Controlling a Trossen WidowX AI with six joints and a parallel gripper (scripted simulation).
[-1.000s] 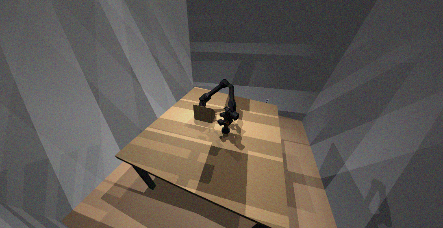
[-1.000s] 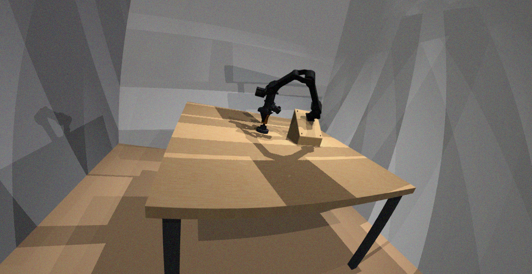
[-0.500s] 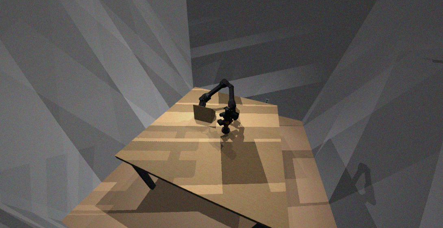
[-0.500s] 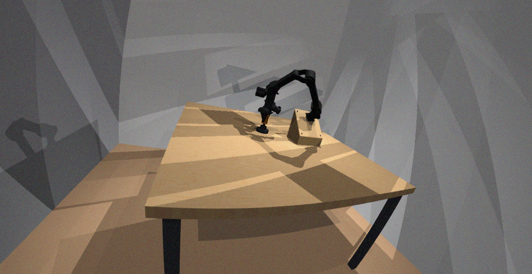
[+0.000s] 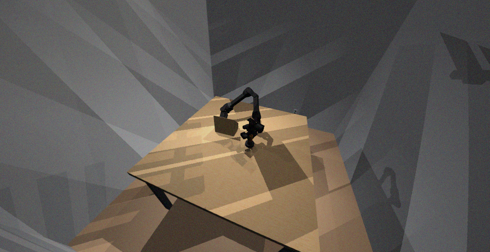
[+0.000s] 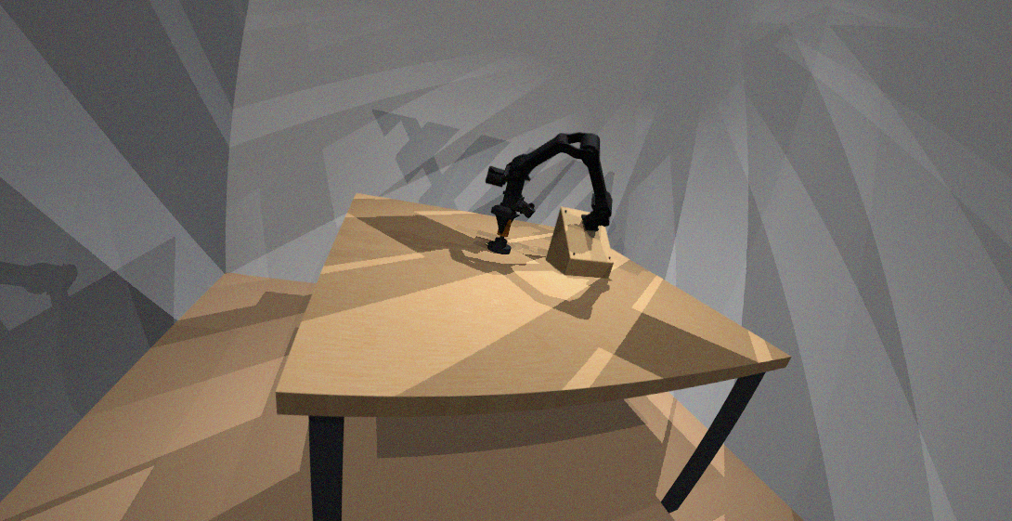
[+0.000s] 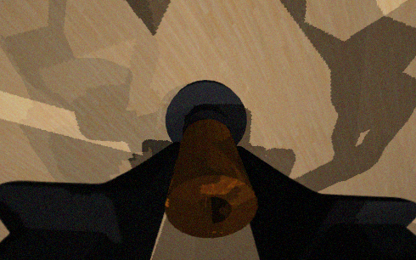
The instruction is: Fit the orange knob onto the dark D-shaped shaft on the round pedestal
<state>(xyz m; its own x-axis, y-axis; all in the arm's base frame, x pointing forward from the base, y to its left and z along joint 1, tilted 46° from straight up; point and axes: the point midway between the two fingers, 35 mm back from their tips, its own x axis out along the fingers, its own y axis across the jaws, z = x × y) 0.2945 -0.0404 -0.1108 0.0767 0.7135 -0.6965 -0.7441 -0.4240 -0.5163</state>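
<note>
Now: gripper tip 4 cm above the dark round pedestal. The rest, counted from my gripper tip: orange knob: 2 cm above.
</note>
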